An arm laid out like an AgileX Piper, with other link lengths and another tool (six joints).
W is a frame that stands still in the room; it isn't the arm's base.
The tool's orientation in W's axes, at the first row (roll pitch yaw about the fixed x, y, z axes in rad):
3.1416, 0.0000, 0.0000
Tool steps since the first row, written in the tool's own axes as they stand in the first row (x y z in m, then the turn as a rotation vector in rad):
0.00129, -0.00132, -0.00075, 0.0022, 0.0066, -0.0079
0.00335, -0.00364, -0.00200, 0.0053, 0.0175, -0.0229
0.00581, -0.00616, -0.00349, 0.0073, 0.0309, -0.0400
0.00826, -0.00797, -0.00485, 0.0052, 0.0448, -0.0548
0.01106, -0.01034, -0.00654, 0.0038, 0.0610, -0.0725
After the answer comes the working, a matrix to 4 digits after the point.
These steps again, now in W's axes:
0.00129, 0.00132, 0.00075, 0.0022, -0.0066, 0.0079
0.00335, 0.00364, 0.00200, 0.0053, -0.0175, 0.0229
0.00581, 0.00616, 0.00349, 0.0073, -0.0309, 0.0400
0.00826, 0.00797, 0.00485, 0.0052, -0.0448, 0.0548
0.01106, 0.01034, 0.00654, 0.0038, -0.0610, 0.0725

The tool's axes in the first row as the columns of a matrix, in W's axes (rounded; the answer above uses it unrounded):
1.0000, 0.0000, 0.0000
0.0000, -1.0000, 0.0000
0.0000, 0.0000, -1.0000

